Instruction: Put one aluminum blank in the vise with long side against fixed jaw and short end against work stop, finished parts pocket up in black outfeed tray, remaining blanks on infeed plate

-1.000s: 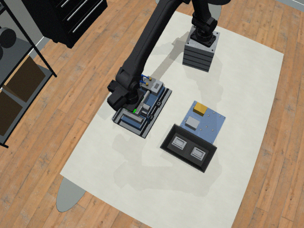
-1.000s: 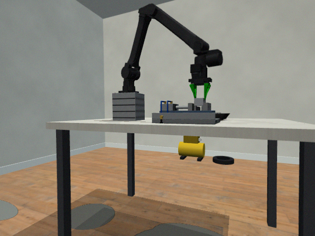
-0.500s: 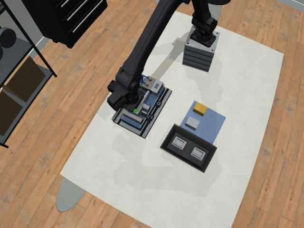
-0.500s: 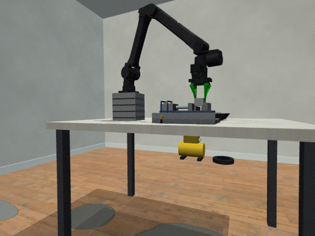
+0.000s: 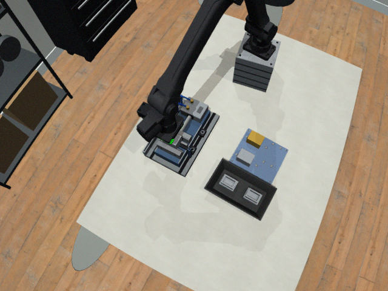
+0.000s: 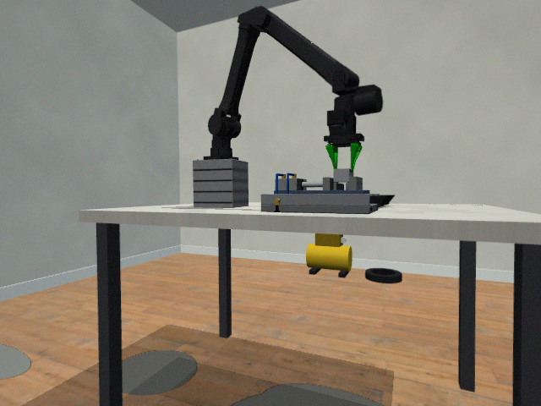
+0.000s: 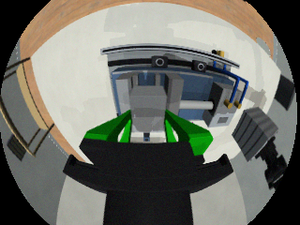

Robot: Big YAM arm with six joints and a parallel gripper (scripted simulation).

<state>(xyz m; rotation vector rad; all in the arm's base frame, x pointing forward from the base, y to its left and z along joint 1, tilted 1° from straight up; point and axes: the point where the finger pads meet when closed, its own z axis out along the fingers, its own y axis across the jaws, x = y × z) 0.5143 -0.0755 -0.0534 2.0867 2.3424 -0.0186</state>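
Right now the hose-end block is 160 mm behind my hand, 40 mm below it and 10 mm to the right of it. The rest, counted from my hand: yellow brass blank (250 mm to the left, 210 mm behind, 90 mm below).
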